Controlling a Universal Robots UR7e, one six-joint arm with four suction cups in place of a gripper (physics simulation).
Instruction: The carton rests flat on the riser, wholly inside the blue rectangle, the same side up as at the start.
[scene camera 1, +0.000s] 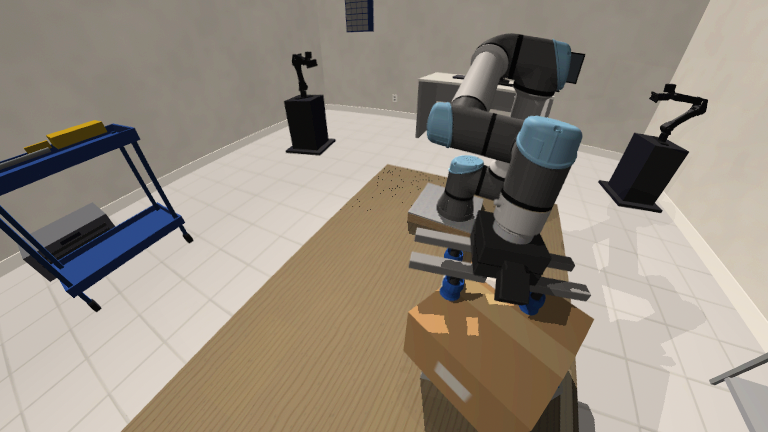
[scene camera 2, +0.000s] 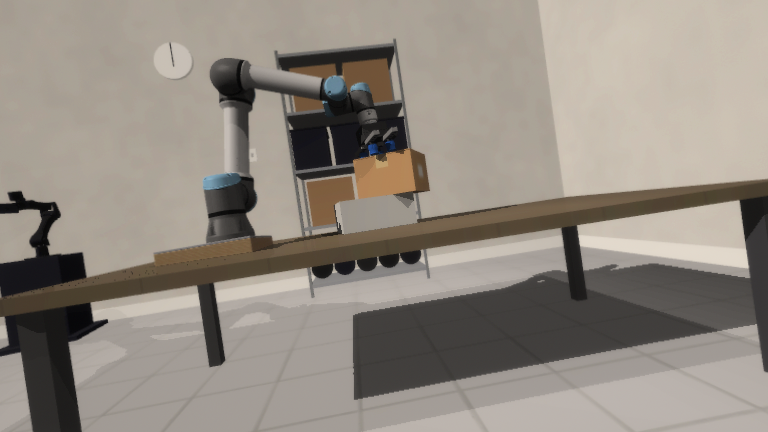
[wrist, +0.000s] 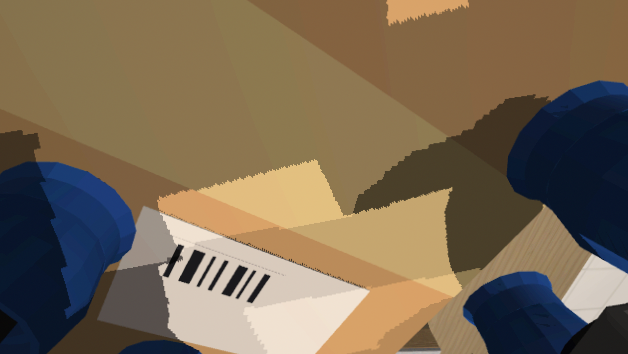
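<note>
The brown carton (scene camera 1: 491, 349) (scene camera 2: 382, 177) (wrist: 280, 100) has its taped, barcode-labelled top facing up. It looks close to level, turned at an angle on or barely above the riser (scene camera 1: 441, 400) (scene camera 2: 375, 214), and overhangs it. Whether their faces touch cannot be told. My suction gripper (scene camera 1: 491, 295) (scene camera 2: 382, 147) (wrist: 320, 200) has its blue cups down on the rear part of the carton's top and is shut on the carton. In the wrist view one cup lies near the carton's edge. The blue rectangle does not show; the riser's top is mostly hidden under the carton.
The wooden table (scene camera 1: 268, 333) (scene camera 2: 590, 206) carries the riser and the arm's base plate (scene camera 1: 424, 206) (scene camera 2: 214, 252). A blue cart (scene camera 1: 120, 249) stands left, two black pedestals (scene camera 1: 307, 123) (scene camera 1: 644, 170) stand behind, and a shelf rack (scene camera 2: 397, 69) stands beyond the table.
</note>
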